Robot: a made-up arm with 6 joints.
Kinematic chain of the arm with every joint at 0, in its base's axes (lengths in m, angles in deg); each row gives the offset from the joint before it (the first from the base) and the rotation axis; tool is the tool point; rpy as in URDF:
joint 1: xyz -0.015 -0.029 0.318 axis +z
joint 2: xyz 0 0.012 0.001 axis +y
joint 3: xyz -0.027 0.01 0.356 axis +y
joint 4: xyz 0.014 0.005 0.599 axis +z
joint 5: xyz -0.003 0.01 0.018 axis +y
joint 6: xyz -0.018 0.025 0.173 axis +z
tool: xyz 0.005 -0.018 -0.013 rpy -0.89 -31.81 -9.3
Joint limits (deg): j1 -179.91..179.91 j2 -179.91..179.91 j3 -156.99..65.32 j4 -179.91..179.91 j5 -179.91..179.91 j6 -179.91..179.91
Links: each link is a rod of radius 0.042 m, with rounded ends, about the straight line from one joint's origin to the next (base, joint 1, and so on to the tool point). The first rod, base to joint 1, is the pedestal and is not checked.
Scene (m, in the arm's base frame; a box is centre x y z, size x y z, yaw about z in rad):
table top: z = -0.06
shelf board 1: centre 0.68 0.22 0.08 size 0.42 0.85 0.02 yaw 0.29
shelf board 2: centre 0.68 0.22 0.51 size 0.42 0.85 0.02 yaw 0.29
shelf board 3: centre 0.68 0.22 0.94 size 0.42 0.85 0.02 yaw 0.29
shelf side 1: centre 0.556 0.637 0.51 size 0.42 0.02 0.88 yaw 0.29
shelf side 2: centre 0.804 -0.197 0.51 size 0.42 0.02 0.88 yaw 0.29
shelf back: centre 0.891 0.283 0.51 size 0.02 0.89 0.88 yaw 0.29
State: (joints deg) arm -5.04 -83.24 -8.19 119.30 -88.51 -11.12
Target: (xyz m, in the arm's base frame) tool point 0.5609 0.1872 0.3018
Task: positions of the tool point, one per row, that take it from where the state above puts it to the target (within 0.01 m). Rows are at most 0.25 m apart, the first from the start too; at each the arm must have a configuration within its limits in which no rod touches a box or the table.
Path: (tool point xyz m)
1: -0.9415 0.1666 0.3624
2: -0.8245 0.3673 0.3299
3: -0.6532 0.5104 0.3013
4: -0.4538 0.5816 0.2770
5: -0.2560 0.5771 0.2567
6: -0.0682 0.5608 0.2728
7: 0.0934 0.4911 0.2856
8: 0.2146 0.3816 0.2948
9: 0.2874 0.2493 0.3003
10: 0.3097 0.1122 0.3018
11: 0.3982 0.1444 0.3088
12: 0.4827 0.1694 0.3085
13: 0.5609 0.1872 0.3018

